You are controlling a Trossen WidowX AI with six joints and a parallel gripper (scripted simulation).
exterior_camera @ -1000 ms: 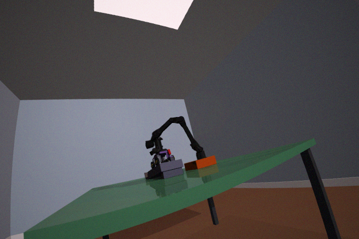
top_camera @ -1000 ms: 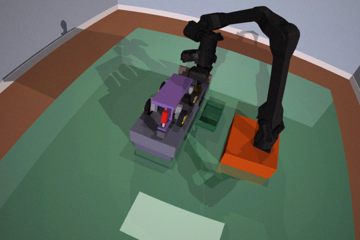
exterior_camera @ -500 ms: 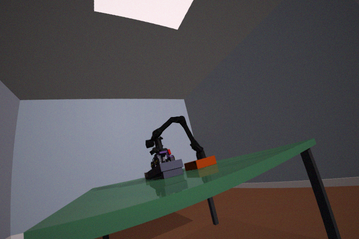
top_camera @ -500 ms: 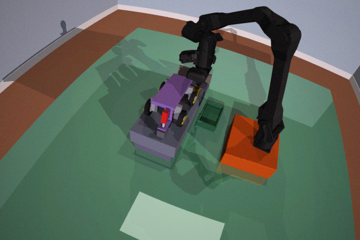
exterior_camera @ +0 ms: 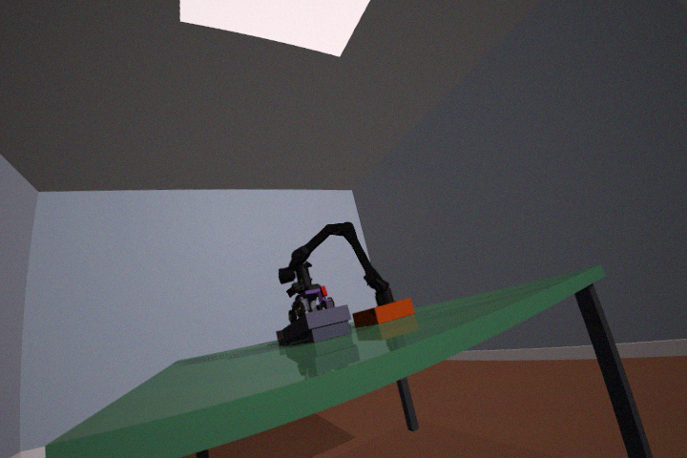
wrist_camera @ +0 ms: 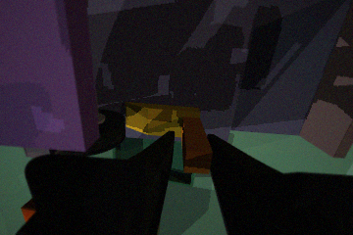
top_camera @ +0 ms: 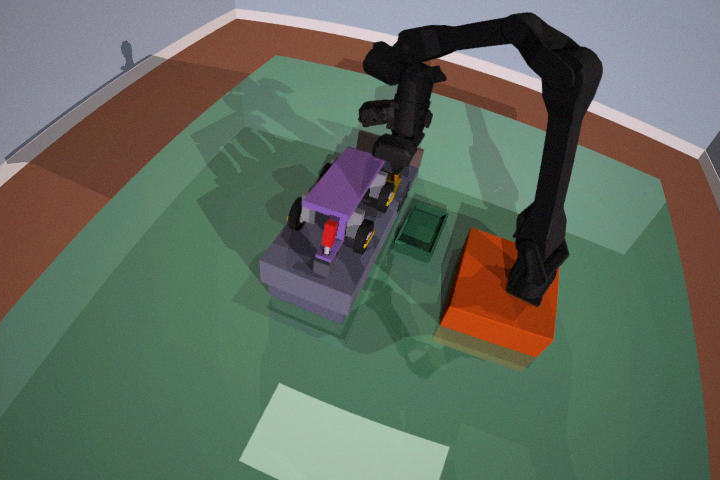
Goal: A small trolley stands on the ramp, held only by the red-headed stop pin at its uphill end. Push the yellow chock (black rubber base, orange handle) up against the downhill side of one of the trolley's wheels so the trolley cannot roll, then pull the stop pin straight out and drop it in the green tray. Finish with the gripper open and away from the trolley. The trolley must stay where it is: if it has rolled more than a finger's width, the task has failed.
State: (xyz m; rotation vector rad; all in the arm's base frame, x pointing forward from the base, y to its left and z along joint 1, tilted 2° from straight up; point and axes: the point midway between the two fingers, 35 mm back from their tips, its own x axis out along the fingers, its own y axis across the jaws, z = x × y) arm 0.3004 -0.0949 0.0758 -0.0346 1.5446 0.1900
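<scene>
Right now the yellow chock is 2 cm to the left of my gripper tip and 1 cm below it. Also, from my gripper tip: purple trolley: 14 cm to the left, 3 cm ahead, 2 cm above; then green tray: 10 cm below, 8 cm behind, 3 cm to the left; then grey ramp: 13 cm to the left, 5 cm below, 3 cm ahead.
</scene>
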